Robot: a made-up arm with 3 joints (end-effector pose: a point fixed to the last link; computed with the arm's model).
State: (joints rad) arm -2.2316 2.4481 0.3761
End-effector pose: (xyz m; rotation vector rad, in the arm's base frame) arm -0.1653 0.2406 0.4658 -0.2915 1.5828 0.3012
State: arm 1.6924 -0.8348 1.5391
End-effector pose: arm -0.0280 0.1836 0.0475 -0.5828 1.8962 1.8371
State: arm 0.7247 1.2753 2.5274
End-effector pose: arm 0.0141 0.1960 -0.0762 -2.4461 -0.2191 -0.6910
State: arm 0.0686 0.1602 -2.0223
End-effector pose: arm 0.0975 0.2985 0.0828 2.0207 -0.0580 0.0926
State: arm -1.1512 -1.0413 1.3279
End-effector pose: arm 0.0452 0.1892 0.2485 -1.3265 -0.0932 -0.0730
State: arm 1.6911 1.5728 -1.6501
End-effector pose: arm -0.1950 0.3112 -0.0383 1.6480 0.0901 -0.0976
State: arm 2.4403 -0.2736 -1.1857
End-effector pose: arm -0.1187 0.3147 0.1380 0.3358 2.2952 -1.5462
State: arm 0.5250 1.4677 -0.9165
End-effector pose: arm 0.1269 0.3102 -0.1251 0.8457 -0.8738 0.4310
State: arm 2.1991 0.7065 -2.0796
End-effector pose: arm -0.1610 0.2959 0.1269 1.6230 0.8813 -1.5008
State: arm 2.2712 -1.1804 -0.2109
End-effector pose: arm -0.0580 0.2789 0.0794 0.0466 -2.8172 0.2982
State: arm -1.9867 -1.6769 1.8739
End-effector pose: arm -0.1204 0.1806 0.3164 -1.8569 -0.2131 -0.2900
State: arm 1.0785 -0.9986 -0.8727
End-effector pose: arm 0.0484 0.3091 0.0536 0.5279 1.9223 -0.8964
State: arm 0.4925 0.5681 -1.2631
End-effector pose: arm 0.0506 0.3151 -0.0398 1.2625 -0.0653 0.0477
